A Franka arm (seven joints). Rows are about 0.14 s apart.
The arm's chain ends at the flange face. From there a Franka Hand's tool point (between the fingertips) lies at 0.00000 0.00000 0.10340 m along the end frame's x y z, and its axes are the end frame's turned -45 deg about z.
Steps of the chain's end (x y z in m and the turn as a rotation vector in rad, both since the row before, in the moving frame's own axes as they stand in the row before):
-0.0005 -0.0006 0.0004 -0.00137 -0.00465 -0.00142
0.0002 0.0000 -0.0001 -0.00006 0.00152 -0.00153
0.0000 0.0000 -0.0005 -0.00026 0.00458 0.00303
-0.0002 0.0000 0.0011 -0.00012 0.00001 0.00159
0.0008 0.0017 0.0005 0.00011 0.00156 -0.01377
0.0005 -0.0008 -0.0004 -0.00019 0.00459 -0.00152
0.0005 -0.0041 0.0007 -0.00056 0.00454 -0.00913
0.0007 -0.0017 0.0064 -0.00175 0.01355 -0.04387
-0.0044 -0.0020 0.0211 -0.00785 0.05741 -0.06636
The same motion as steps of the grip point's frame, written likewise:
-0.0004 -0.0010 0.0004 0.00232 -0.00426 -0.00142
0.0002 0.0003 -0.0001 -0.00112 0.00103 -0.00153
0.0003 0.0004 -0.0005 -0.00342 0.00305 0.00303
-0.0001 -0.0001 0.0011 -0.00009 -0.00008 0.00159
-0.0005 0.0019 0.0005 -0.00103 0.00118 -0.01377
0.0012 0.0001 -0.0004 -0.00338 0.00311 -0.00152
0.0035 -0.0022 0.0007 -0.00361 0.00281 -0.00913
0.0026 0.0004 0.0064 -0.01082 0.00834 -0.04387
0.0021 0.0001 0.0209 -0.04615 0.03504 -0.06636

